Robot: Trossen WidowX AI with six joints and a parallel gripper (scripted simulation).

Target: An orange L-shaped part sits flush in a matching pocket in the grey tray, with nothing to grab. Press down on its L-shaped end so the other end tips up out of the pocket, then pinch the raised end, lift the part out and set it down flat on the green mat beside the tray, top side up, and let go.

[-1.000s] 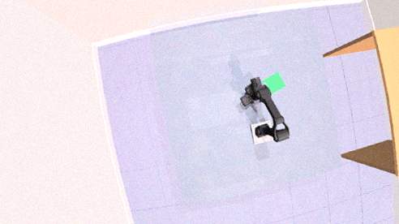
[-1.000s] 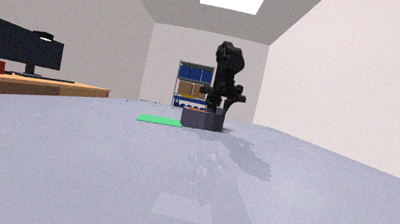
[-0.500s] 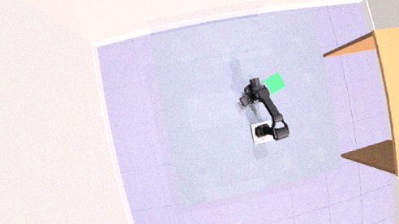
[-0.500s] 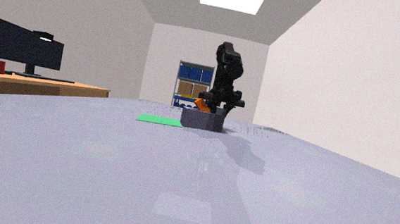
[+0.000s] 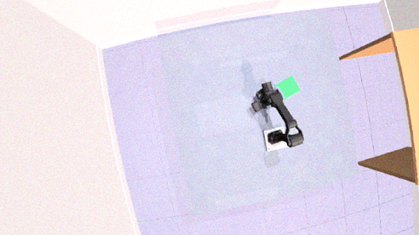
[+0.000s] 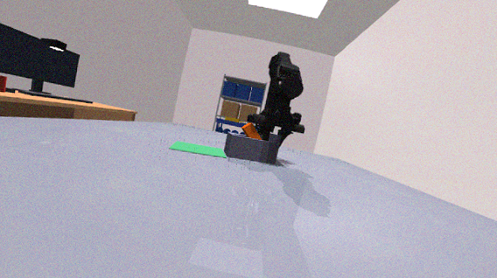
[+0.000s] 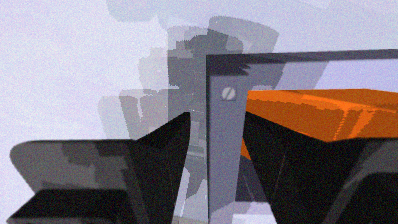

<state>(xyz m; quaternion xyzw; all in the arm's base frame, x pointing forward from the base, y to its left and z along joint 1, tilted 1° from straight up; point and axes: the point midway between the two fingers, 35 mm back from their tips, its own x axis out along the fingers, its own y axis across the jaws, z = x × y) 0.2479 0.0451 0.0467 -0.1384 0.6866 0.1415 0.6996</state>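
The orange L-shaped part lies 20 mm ahead of my gripper tip, 50 mm to the right of it and 10 mm above it. Also, from my gripper tip: green mat (80 mm ahead, 210 mm to the right, 50 mm below).
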